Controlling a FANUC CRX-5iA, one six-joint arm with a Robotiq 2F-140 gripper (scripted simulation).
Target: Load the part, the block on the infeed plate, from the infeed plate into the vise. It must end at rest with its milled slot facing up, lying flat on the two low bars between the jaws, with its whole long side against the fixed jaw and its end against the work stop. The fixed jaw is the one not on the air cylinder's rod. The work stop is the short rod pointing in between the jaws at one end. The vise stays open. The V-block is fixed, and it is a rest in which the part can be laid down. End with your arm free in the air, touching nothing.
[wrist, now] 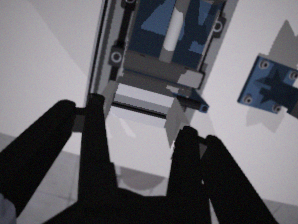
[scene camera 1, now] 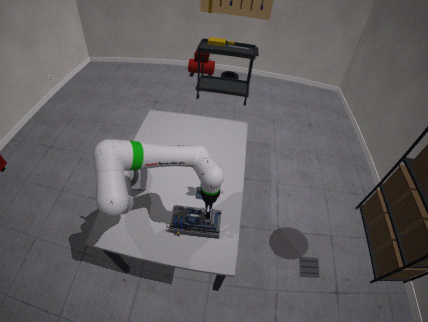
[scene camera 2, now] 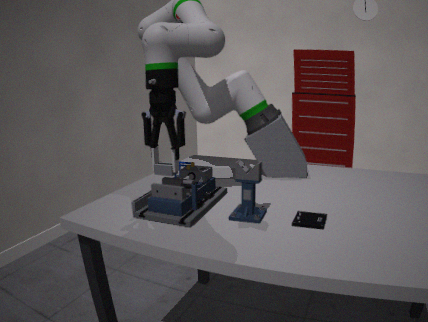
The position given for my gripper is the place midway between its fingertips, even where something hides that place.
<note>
I see my gripper (scene camera 2: 166, 170) and a part (wrist: 133, 100).
My gripper shows as well in the wrist view (wrist: 140, 100).
</note>
